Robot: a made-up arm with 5 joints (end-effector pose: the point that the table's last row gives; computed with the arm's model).
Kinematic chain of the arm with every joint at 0, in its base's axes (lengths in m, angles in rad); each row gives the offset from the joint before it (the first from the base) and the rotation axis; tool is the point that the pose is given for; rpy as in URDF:
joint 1: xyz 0 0 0.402 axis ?
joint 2: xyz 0 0 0 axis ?
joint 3: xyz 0.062 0 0.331 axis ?
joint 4: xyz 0.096 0 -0.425 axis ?
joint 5: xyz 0.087 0 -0.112 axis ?
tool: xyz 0 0 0 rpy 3.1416 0 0
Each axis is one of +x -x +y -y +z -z.
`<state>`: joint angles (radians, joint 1 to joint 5).
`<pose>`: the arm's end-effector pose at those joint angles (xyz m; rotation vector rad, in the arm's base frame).
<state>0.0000 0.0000 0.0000 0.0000 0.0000</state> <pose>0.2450 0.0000 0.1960 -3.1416 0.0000 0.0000</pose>
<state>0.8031 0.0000 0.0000 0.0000 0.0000</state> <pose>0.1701 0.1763 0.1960 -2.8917 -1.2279 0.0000</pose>
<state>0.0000 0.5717 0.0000 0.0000 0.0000</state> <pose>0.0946 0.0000 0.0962 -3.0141 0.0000 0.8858</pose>
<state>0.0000 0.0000 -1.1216 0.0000 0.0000</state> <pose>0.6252 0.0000 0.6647 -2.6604 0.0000 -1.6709</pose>
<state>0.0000 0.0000 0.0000 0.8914 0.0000</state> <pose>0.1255 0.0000 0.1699 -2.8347 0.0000 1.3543</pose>
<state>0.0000 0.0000 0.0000 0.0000 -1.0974</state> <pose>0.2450 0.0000 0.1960 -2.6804 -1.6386 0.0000</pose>
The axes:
joint 1: +z
joint 2: +y
joint 3: +y
joint 4: +y
joint 5: -z

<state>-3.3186 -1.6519 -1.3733 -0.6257 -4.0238</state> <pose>0.5035 -0.0901 0.9256 0.5745 0.2114 2.0296</pose>
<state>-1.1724 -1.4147 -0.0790 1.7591 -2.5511</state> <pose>0.0653 -0.1552 0.4468 -2.2265 -1.8351 -0.1105</pose>
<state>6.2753 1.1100 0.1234 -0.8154 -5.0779</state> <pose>-0.0112 0.0001 0.1247 2.3527 -1.6324 -0.5017</pose>
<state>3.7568 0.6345 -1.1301 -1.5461 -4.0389</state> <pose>-0.4843 -0.3423 0.4320 -1.1110 -1.0481 2.4667</pose>
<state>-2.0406 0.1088 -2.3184 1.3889 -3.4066</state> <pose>-0.2367 -0.4661 1.0421 2.0300 1.6517 -1.0405</pose>
